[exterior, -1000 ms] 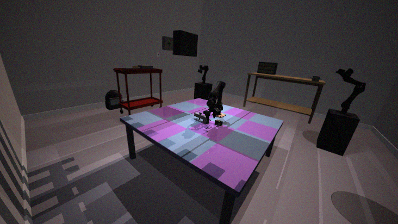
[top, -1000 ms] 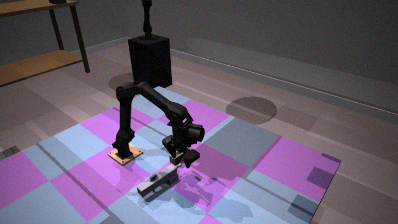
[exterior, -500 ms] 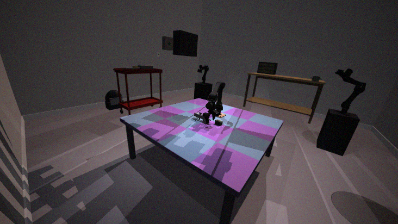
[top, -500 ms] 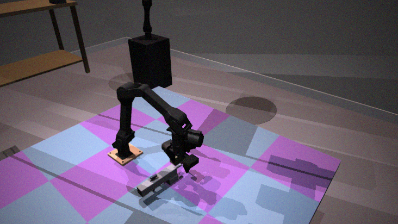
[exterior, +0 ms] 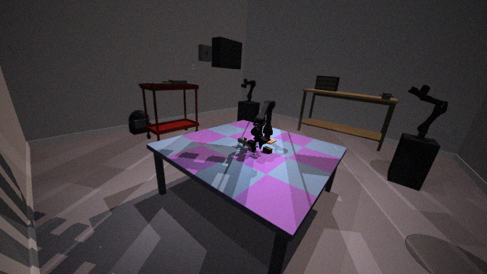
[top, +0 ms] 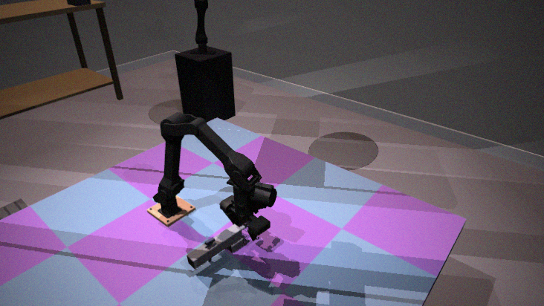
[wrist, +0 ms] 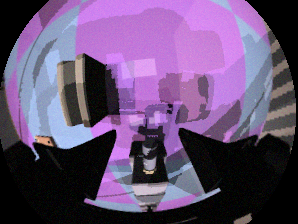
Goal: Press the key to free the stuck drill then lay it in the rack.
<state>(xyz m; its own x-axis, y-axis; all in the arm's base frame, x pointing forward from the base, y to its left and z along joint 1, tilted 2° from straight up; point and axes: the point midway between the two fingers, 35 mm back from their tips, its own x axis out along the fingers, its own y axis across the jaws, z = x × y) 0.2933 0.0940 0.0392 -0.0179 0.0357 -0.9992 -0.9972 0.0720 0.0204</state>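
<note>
Right now my gripper tip is 5 cm to the left of the drill and 3 cm below it. From my gripper tip the other things lie so: dark key (14 cm to the right, 3 cm above, 1 cm behind); then dark striped block (7 cm behind, 6 cm to the left); then grey block fixture (11 cm to the right, 2 cm above, 1 cm behind).
</note>
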